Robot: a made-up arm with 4 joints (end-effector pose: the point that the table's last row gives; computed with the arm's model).
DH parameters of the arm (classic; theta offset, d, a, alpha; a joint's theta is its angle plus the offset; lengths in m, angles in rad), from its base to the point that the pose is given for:
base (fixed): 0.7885 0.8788 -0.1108 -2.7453
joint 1: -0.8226 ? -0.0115 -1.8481
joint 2: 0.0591 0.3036 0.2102 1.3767
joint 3: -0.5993 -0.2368 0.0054 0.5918
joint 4: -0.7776 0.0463 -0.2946 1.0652
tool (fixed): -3.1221 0.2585 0 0
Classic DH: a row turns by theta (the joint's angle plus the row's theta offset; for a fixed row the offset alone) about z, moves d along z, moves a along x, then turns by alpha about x.
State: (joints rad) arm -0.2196 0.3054 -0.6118 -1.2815
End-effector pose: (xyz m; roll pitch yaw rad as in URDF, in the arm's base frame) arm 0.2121 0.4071 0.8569 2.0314 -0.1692 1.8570
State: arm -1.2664 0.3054 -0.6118 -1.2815
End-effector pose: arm -0.3256 0.4113 1.0178 1.6378 -0.1615 2.9010
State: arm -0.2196 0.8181 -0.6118 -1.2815
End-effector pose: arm 0.2299 0.2719 1.0032 1.9672 -0.6775 1.9185
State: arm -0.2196 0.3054 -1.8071 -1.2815
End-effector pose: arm -0.0257 0.3944 0.8097 1.5300 0.4462 2.7085
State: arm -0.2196 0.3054 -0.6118 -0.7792
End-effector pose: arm 0.3630 0.3020 0.8402 2.1111 -0.1719 1.3472
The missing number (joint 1, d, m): 0.2527
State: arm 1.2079 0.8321 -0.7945 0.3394
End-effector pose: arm -0.0442 -0.6251 0.7303 2.2407 -0.0165 -0.9946
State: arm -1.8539 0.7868 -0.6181 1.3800
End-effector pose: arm 0.1490 0.2590 0.7444 2.8349 0.0248 0.9644
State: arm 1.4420 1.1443 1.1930 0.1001
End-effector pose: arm -0.2077 -0.0346 0.6308 1.8067 1.3101 -2.9043
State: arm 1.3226 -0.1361 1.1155 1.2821
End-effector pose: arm 0.1021 0.2098 0.7820 1.8430 -0.3404 2.4459
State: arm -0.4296 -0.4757 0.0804 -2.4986
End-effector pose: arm -0.1568 0.5390 0.6188 2.4164 0.1378 2.5695
